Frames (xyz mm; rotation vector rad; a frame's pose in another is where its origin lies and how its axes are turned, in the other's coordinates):
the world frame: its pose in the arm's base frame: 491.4 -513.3 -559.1 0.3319 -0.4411 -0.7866
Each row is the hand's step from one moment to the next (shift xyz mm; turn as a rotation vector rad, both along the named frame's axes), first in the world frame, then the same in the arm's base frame.
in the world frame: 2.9 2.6 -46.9 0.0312 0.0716 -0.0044
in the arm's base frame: 26.7 5.3 -38.4 0.0648 0.0249 0.0360
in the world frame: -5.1 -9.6 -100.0 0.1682 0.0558 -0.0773
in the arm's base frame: 40.7 9.7 -91.5 0.1770 -0.0778 0.0013
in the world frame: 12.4 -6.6 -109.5 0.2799 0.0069 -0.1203
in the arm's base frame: 58.2 -0.1 -93.8 0.2385 -0.1875 -0.0288
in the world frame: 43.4 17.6 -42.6 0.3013 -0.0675 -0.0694
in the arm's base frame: 58.9 -15.2 -17.7 0.1817 -0.2588 -0.0126
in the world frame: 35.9 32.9 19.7 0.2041 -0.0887 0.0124
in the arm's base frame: 32.4 -7.1 40.7 0.0676 -0.2111 0.0234
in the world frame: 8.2 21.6 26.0 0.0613 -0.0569 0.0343
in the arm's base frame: 5.2 5.1 34.0 -0.0131 -0.0872 0.0199
